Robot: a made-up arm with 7 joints.
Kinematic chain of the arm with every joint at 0, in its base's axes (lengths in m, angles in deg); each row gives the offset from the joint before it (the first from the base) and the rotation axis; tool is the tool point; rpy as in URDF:
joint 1: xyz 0 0 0.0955 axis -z
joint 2: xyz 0 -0.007 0.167 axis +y
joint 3: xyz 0 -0.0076 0.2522 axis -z
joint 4: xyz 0 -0.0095 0.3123 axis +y
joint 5: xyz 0 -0.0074 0.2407 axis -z
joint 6: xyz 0 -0.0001 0.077 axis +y
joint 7: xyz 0 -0.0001 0.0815 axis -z
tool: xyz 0 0 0 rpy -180 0 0
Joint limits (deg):
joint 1: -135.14..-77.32
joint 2: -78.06..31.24
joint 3: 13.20..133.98
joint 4: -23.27..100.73
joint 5: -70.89..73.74
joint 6: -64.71..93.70
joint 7: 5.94..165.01
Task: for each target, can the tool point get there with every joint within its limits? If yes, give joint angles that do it. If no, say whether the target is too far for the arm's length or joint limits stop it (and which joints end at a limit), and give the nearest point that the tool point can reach.
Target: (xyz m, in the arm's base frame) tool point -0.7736 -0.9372 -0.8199
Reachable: no: too far | nearest point -0.2606 -0.8437 0.2539 | short by 1.194 m
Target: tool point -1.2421 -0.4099 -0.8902
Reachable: no: too far | nearest point -0.3129 -0.8243 0.2888 | short by 1.557 m
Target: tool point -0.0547 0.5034 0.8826
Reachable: yes | joints -126.51 16.18 49.71 70.67 58.52 -45.52 139.82
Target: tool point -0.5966 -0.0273 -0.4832
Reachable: no: joint limits stop it (at a limit: joint 1, joint 2, joint 3, joint 4, joint 6) | nearest point 0.0526 -0.5375 0.0939 | short by 1.007 m
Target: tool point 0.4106 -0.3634 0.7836
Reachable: yes | joints -93.77 -48.09 67.47 78.34 45.22 7.35 139.71
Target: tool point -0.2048 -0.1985 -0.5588
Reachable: no: joint limits stop it (at a limit: joint 1, joint 2, joint 3, joint 4) | nearest point 0.0737 -0.5423 0.0762 | short by 0.774 m
